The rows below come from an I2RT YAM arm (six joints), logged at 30 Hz.
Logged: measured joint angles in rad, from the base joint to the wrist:
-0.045 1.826 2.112 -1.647 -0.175 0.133
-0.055 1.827 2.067 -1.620 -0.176 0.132
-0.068 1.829 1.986 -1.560 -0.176 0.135
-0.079 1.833 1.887 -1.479 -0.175 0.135
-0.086 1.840 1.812 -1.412 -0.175 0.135
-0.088 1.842 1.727 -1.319 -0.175 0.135
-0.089 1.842 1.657 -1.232 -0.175 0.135
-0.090 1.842 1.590 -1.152 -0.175 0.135
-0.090 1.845 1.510 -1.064 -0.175 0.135
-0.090 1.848 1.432 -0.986 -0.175 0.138
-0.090 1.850 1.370 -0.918 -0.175 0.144
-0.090 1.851 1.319 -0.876 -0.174 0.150
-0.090 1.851 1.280 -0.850 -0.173 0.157
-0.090 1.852 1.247 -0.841 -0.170 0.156
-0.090 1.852 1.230 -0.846 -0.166 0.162
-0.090 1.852 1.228 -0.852 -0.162 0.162
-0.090 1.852 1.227 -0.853 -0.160 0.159
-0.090 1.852 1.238 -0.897 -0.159 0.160
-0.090 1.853 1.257 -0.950 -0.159 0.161
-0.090 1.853 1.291 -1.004 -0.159 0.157
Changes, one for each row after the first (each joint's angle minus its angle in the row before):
-0.010 0.001 -0.045 0.027 -0.001 -0.001
-0.013 0.002 -0.081 0.060 0.000 0.003
-0.011 0.004 -0.099 0.081 0.001 0.000
-0.007 0.007 -0.075 0.067 0.000 0.000
-0.002 0.002 -0.085 0.093 0.000 0.000
-0.001 0.000 -0.070 0.087 0.000 0.000
-0.001 0.000 -0.067 0.080 0.000 0.000
0.000 0.003 -0.080 0.088 0.000 0.000
0.000 0.003 -0.078 0.078 0.000 0.003
0.000 0.002 -0.062 0.068 0.000 0.006
0.000 0.001 -0.051 0.042 0.001 0.006
0.000 0.000 -0.039 0.026 0.001 0.007
0.000 0.001 -0.033 0.009 0.003 -0.001
0.000 0.000 -0.017 -0.005 0.004 0.006
0.000 0.000 -0.002 -0.006 0.004 0.000
0.000 0.000 -0.001 -0.001 0.002 -0.003
0.000 0.000 0.011 -0.044 0.001 0.001
0.000 0.001 0.019 -0.053 0.000 0.001
0.000 0.000 0.034 -0.054 0.000 -0.004

